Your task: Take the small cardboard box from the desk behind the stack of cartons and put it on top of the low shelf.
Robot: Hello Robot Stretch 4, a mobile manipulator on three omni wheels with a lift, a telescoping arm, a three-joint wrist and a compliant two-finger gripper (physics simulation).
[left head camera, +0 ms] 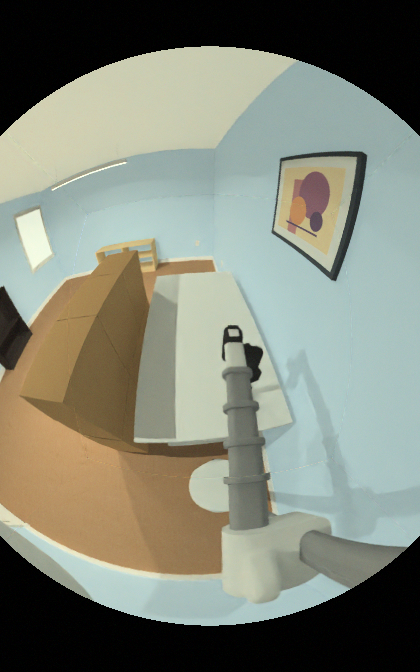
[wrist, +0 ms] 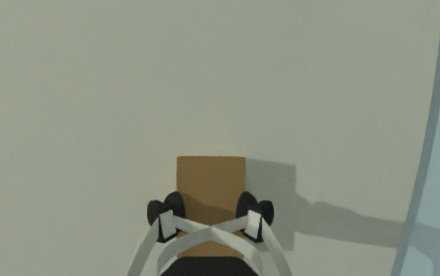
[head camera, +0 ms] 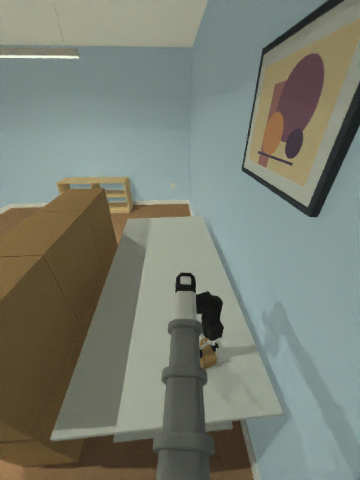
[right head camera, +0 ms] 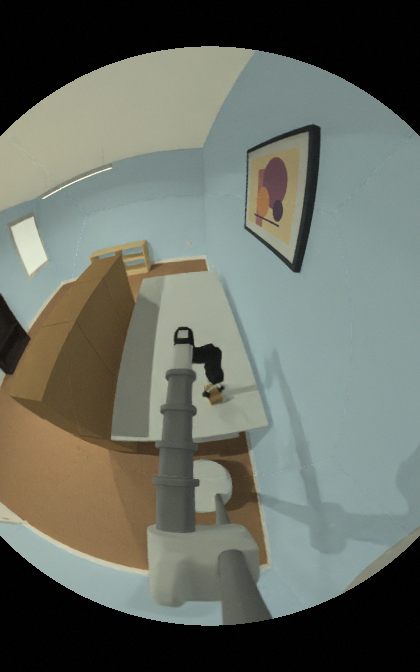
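Seen in the pictures: gripper, fingertip midpoint: point(wrist: 210, 207) point(head camera: 205, 352); robot's base, origin of the base link: point(left head camera: 217, 484).
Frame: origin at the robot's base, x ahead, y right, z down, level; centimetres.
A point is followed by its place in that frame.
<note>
The small cardboard box point(head camera: 208, 359) @[x 44.2, y 9.5, z -74.2 cm] point(right head camera: 215, 398) point(wrist: 211, 175) @[x 50.5, y 7.7, z -74.2 cm] is on the white desk point(head camera: 175, 250) @[x 121.4, y -7.8, z -69.2 cm] point(left head camera: 200, 310) @[x 114.3, y -12.1, z -69.2 cm] point(right head camera: 187, 300) point(wrist: 100, 100) @[x 53.0, y -6.4, z -69.2 cm], near its wall side and toward the near end. My gripper point(head camera: 209, 346) @[x 47.5, y 8.8, z -72.7 cm] point(right head camera: 213, 390) point(wrist: 210, 207) @[x 47.5, y 8.8, z -72.7 cm] points down and is shut on the box, with a black fingertip against each long side. The box's shadow meets its right edge in the wrist view. The arm hides the box in the left head view. The low wooden shelf point(head camera: 95, 180) @[x 348.2, y -169.2, z -58.2 cm] point(left head camera: 132, 244) @[x 340.0, y -149.6, z -58.2 cm] point(right head camera: 120, 247) stands at the far wall, partly behind the cartons.
The tall stack of brown cartons point(head camera: 75, 260) @[x 86.9, y -61.6, z -86.9 cm] point(left head camera: 100, 345) @[x 59.5, y -59.1, z -93.1 cm] point(right head camera: 85, 345) runs along the desk's left side. The blue wall with a framed picture point(head camera: 295, 110) @[x 76.4, y 31.2, z -154.5 cm] point(left head camera: 317, 205) @[x 73.2, y 31.5, z -152.5 cm] point(right head camera: 275, 195) is close on the right. A round white seat point(left head camera: 207, 486) @[x -0.2, y -7.7, z -18.7 cm] point(right head camera: 212, 480) stands at the desk's near end.
</note>
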